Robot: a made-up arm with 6 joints.
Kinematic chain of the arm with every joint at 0, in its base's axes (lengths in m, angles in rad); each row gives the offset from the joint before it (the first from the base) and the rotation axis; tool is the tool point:
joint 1: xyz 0 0 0.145 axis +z
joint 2: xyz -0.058 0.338 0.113 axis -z
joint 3: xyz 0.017 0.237 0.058 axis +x
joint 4: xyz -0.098 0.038 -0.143 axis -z
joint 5: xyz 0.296 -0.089 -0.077 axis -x
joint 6: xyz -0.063 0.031 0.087 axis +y
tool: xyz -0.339 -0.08 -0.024
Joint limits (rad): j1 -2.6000..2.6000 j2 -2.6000..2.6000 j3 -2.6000..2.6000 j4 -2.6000..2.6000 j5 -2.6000..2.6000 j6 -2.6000..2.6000
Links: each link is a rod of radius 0.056 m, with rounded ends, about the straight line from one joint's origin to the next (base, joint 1, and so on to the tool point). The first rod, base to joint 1, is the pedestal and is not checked.
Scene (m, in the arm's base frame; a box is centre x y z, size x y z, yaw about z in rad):
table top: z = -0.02
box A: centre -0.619 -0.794 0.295 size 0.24 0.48 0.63 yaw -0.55
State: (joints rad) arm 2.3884 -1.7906 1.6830 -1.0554 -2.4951 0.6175
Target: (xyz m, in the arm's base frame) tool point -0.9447 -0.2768 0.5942
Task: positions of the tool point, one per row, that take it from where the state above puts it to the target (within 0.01 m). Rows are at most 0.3 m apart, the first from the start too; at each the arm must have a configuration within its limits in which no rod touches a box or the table.
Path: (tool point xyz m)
1: 0.2548 -0.8743 0.3793
2: 0.0656 -0.9641 0.5362
3: -0.1443 -0.9483 0.7039
4: -0.4060 -0.9046 0.7768
5: -0.6190 -0.7940 0.8421
6: -0.7951 -0.6286 0.7677
7: -0.9028 -0.4482 0.6809
8: -0.9447 -0.2768 0.5942

